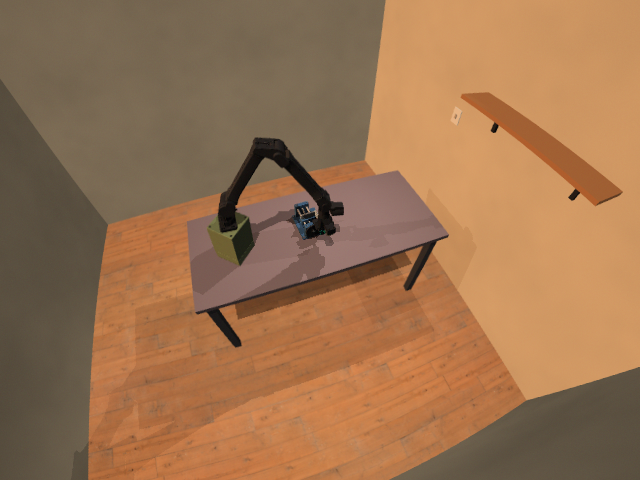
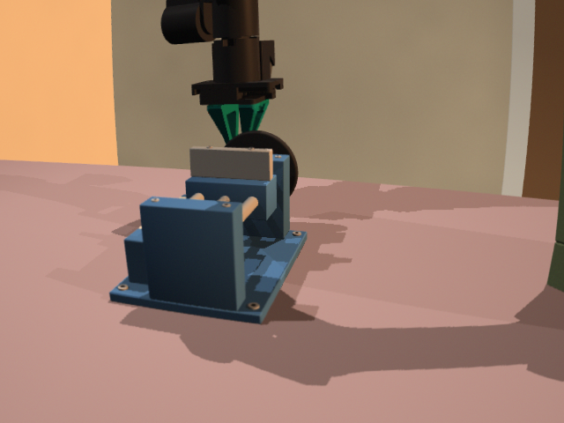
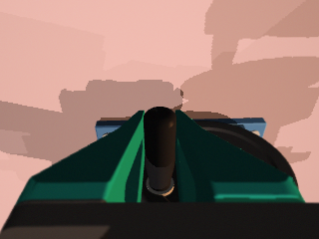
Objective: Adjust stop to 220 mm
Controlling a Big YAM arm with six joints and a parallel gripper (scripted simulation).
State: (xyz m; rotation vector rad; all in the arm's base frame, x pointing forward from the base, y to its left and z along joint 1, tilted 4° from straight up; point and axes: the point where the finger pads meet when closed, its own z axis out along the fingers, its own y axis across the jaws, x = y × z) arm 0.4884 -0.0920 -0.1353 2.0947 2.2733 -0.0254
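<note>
The grey stop plate is 30 mm behind my hand and 130 mm to the left of it. From my hand the other things lie so: black crank handle (10 mm to the left).
</note>
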